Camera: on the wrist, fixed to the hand. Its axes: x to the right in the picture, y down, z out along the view.
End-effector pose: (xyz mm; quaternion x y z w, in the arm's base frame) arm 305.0 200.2 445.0 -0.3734 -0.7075 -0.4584 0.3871
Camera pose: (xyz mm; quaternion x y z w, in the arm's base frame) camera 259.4 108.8 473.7 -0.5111 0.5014 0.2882 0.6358
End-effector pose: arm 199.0 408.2 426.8 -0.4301 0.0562 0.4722 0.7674
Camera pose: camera 286.3 357.0 394.8 0.0572 -0.6448 -0.5763 0.4989
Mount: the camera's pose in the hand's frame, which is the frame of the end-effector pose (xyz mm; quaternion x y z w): 28.9 -57.5 -84.4 -0.0136 -0.3020 -0.9519 0.0499
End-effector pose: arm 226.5 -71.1 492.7 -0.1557 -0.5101 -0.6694 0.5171
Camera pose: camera 192.4 -160.9 447.6 -0.2686 0.3207 0.4856 0.7676
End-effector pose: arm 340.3 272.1 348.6 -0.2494 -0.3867 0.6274 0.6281
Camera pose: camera 439.5 309.9 350.9 0.5366 -0.4549 -0.4966 0.5084
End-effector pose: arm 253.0 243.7 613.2 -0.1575 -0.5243 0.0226 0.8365
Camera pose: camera 333.3 174.7 621.1 -0.4867 0.4290 0.7547 0.0972
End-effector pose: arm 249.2 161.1 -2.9 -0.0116 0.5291 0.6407 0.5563
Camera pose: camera 231.5 112.8 -95.7 -0.3183 -0.1614 -0.4869 0.7973
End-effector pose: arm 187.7 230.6 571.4 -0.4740 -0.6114 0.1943 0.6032
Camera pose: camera 250.8 198.6 650.5 0.6088 -0.6665 -0.4296 0.0240
